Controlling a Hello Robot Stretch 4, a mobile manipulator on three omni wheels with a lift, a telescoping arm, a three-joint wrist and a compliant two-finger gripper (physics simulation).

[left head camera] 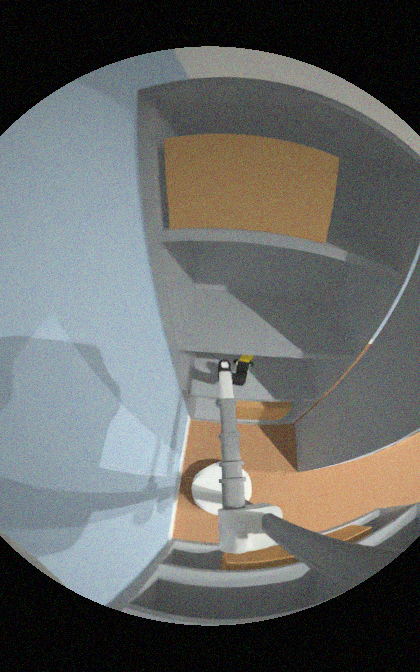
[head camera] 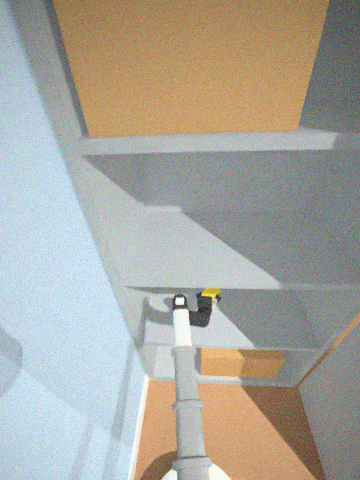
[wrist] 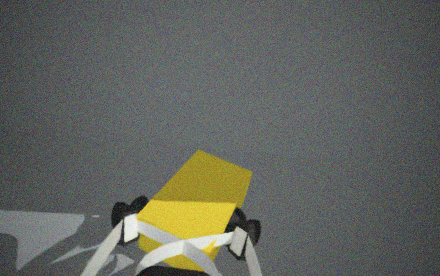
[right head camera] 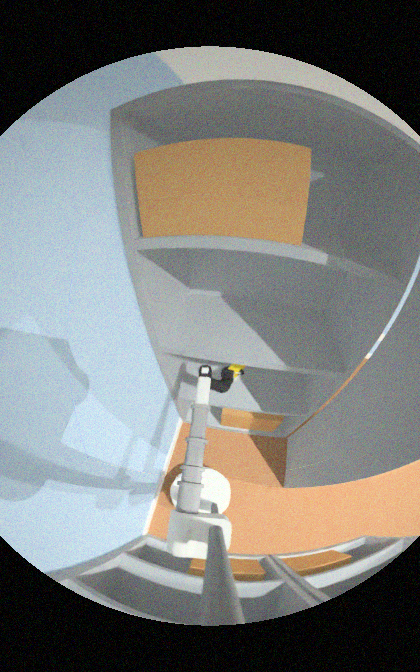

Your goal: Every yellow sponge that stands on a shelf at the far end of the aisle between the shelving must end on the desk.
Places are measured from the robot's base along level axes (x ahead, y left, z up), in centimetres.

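Pixels of known places: gripper, between the fingertips: (head camera: 208, 295) (wrist: 187, 217).
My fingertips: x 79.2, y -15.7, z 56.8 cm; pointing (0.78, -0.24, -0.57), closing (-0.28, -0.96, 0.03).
Note:
Ahead of a thing's pixels: the offset from my fingertips to its top centre. "*": to the spot under its first point.
A yellow sponge @[dx -0.2, dy -0.9, dz +4.2 cm] (head camera: 211, 291) (left head camera: 245, 358) (right head camera: 236, 367) (wrist: 192, 200) is tilted between the fingertips of my gripper (head camera: 209, 298) (left head camera: 244, 362) (right head camera: 236, 371) (wrist: 187, 217). The gripper is shut on it, with one dark pad at each side in the wrist view. The sponge is held within a lower bay of the grey shelving (head camera: 210, 143) (left head camera: 250, 237) (right head camera: 225, 243), close to the front edge of the board above, which hides part of its top in the head view. It appears raised off the board below. The desk does not show in these views.
A large orange-brown box @[* dx -20.7, dy +10.7, dz +96.1 cm] (head camera: 190, 70) (left head camera: 250, 185) (right head camera: 222, 190) stands on a higher shelf. Smaller boxes (head camera: 220, 362) (left head camera: 260, 410) (right head camera: 250, 419) stand at the bottom. A blue wall (head camera: 40, 225) (left head camera: 75, 225) (right head camera: 60, 225) is close on the left, and more shelving runs along the right.

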